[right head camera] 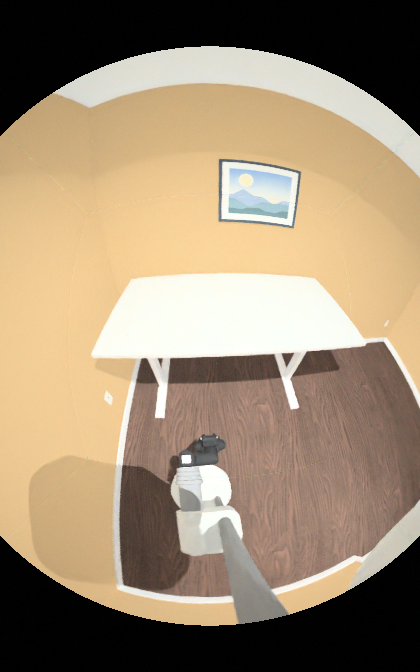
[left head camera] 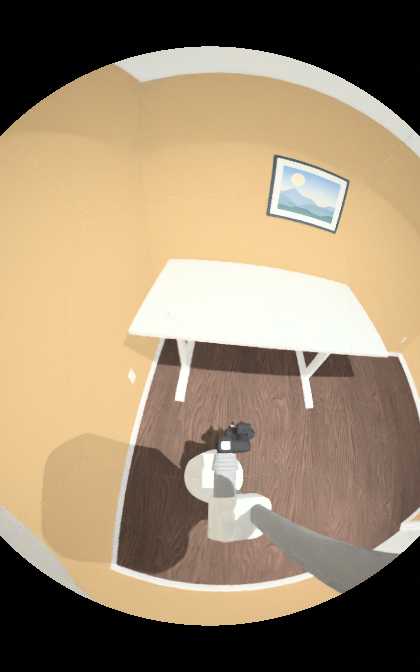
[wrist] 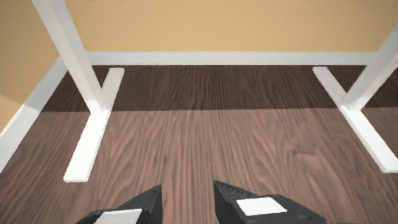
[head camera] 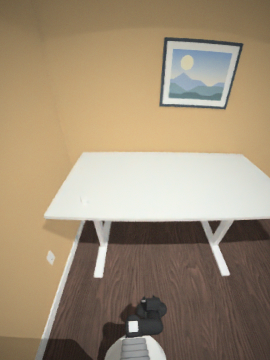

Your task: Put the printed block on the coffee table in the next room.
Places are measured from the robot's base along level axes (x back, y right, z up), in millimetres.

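Where they show: gripper, fingertip midpoint: (wrist: 188, 198) (head camera: 148, 297).
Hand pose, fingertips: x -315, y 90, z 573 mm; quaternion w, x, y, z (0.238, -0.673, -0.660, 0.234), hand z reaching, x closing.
After its pixels a point has its place.
A small, pale, blurred thing (head camera: 84, 200) @[z 947, x -704, y -243 mm] (left head camera: 170, 315) lies near the left front corner of the white table (head camera: 170, 185) @[z 922, x -838, y 280 mm] (left head camera: 260, 305) (right head camera: 230, 315). It may be the printed block, but it is too faint to tell. My gripper (head camera: 151, 301) @[z 573, x -315, y 90 mm] (left head camera: 238, 429) (right head camera: 210, 438) (wrist: 188, 198) @[z 573, x -315, y 90 mm] is in front of the table and lower than its top. Its two black fingers stand apart in the wrist view, with floor showing between them and nothing held. The coffee table does not show in these views.
White table legs with long feet (wrist: 89, 150) (wrist: 370, 140) stand on the dark wood floor (wrist: 200, 140) @[z -28, x -785, y 172 mm] ahead, left and right of the gripper. A wall with a white baseboard (wrist: 225, 58) @[z 20, x -1349, y 394 mm] runs behind the table. Another wall (head camera: 25, 200) @[z 919, x -748, y -627 mm] is close on the left. A framed picture (head camera: 200, 75) @[z 1543, x -1327, y 558 mm] hangs above.
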